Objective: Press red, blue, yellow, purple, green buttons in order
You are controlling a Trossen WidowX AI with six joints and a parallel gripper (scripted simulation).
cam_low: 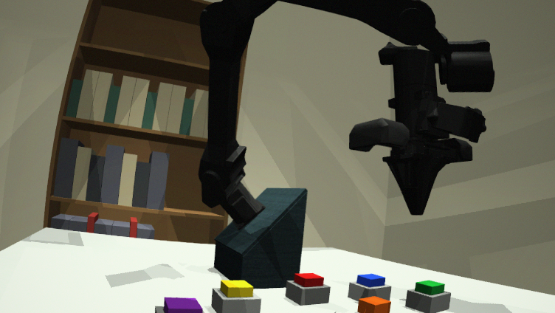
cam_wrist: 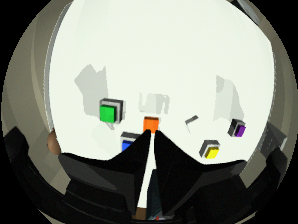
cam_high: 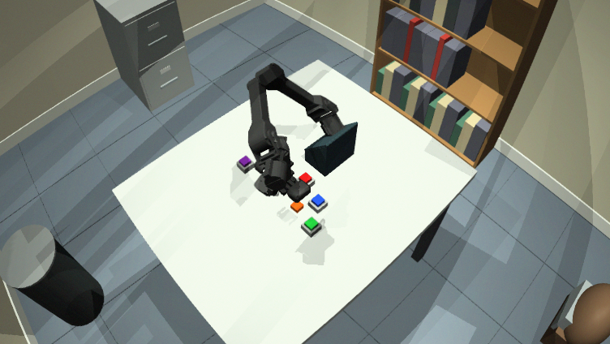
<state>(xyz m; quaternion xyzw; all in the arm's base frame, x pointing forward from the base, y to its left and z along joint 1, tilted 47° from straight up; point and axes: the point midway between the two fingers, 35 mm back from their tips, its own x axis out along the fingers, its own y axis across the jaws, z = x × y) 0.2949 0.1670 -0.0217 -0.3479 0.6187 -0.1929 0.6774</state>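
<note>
The green button lies 5 cm behind my gripper tip, 8 cm to the left of it and 11 cm below it. The rest, counted from my gripper tip: white block 3 cm behind, 11 cm to the right, 13 cm below; then blue button 12 cm behind, 2 cm to the left, 11 cm below; then orange block 5 cm behind, 1 cm to the right, 13 cm below.
</note>
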